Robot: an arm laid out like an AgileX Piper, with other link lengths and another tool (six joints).
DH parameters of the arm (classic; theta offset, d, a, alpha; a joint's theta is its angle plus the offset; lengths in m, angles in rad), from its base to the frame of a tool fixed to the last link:
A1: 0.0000 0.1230 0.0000 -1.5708
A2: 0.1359 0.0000 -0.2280 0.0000
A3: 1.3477 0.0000 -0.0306 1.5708
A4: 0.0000 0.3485 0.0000 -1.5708
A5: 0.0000 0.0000 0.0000 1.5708
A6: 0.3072 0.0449 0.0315 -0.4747
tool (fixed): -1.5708 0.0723 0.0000 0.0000
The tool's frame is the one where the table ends.
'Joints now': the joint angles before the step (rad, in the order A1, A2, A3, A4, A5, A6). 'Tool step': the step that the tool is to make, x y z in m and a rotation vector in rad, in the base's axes. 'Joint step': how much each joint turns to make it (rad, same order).
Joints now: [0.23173 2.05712 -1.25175 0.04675 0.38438 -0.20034]
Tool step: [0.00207 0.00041 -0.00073 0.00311 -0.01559 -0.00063]
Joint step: [0.00000 0.00420 -0.00219 -0.00001 -0.01792 0.00000]
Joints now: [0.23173 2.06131 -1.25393 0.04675 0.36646 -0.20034]
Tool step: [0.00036 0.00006 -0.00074 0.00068 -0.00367 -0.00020]
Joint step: [0.00000 0.00200 0.00001 -0.00001 -0.00575 0.00001]
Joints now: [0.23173 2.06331 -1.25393 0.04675 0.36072 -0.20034]
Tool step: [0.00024 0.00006 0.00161 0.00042 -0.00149 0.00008]
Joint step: [-0.00001 -0.00376 0.00000 0.00002 0.00222 -0.00003]
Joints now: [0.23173 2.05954 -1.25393 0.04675 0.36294 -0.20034]
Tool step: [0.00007 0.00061 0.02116 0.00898 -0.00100 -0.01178]
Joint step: [-0.00002 -0.05398 0.00591 0.00003 0.04482 0.01515]
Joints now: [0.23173 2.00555 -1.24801 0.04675 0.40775 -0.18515]
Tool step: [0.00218 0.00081 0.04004 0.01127 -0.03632 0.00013]
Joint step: [0.00001 -0.09347 -0.00001 -0.00001 0.05557 0.00228]
